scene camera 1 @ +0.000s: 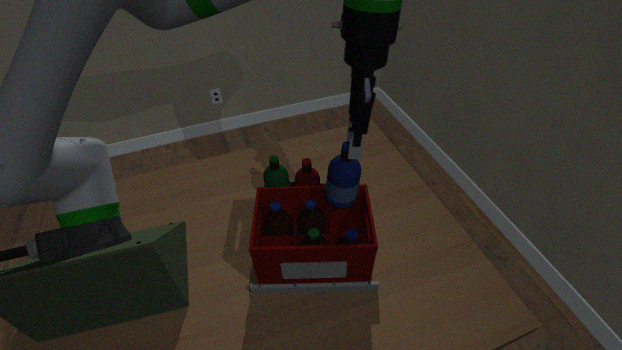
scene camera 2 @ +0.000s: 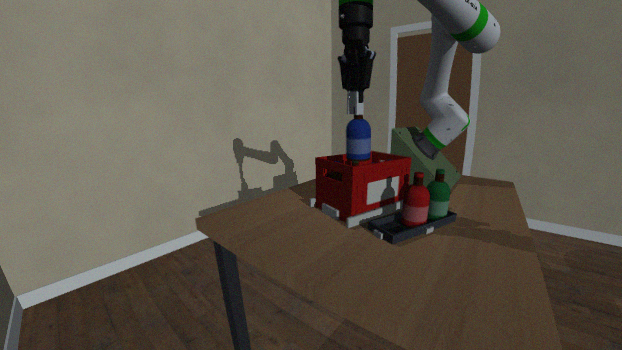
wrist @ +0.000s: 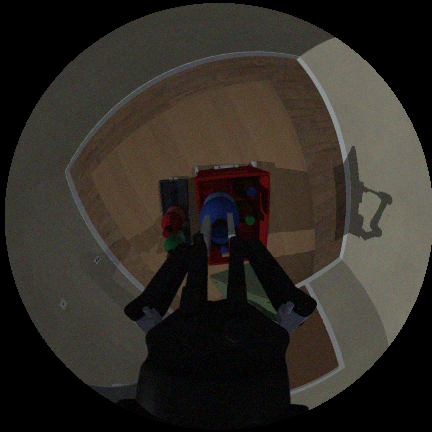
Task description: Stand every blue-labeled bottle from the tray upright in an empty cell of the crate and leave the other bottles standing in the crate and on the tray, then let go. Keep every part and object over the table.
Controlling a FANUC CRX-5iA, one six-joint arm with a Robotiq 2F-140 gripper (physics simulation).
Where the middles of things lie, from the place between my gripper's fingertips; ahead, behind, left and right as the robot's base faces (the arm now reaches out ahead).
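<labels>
The green bottle (scene camera 2: 439,190) stands 100 mm behind my hand, 240 mm to the left of it and 230 mm below it. My hand also finds the red bottle (scene camera 2: 416,198) 230 mm below it, though here it is 190 mm to the left of my hand and 30 mm behind it. With the blue-labeled bottle (scene camera 1: 343,177), my gripper is 20 mm past it, 10 mm to the right of it and 60 mm above it.
</labels>
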